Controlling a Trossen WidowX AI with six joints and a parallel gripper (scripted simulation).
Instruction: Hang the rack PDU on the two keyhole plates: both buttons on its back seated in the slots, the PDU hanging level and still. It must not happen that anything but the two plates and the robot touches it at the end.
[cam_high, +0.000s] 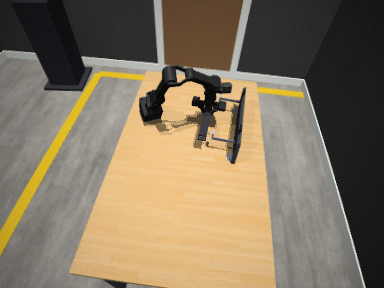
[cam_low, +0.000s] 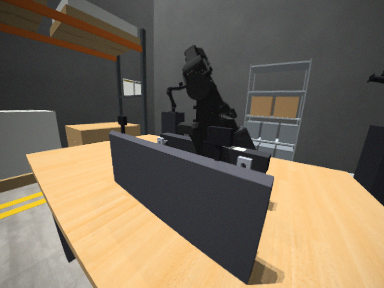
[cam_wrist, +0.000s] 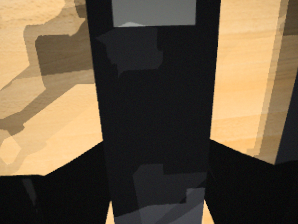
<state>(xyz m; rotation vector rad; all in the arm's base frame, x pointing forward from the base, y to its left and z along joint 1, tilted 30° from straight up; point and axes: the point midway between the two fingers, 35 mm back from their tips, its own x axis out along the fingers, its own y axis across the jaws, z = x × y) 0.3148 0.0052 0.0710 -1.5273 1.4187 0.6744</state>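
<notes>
My hand is 2 cm to the left of the rack PDU and 1 cm above it. From my hand the other things lie so: dark panel (18 cm ahead, 4 cm to the right, 6 cm below).
</notes>
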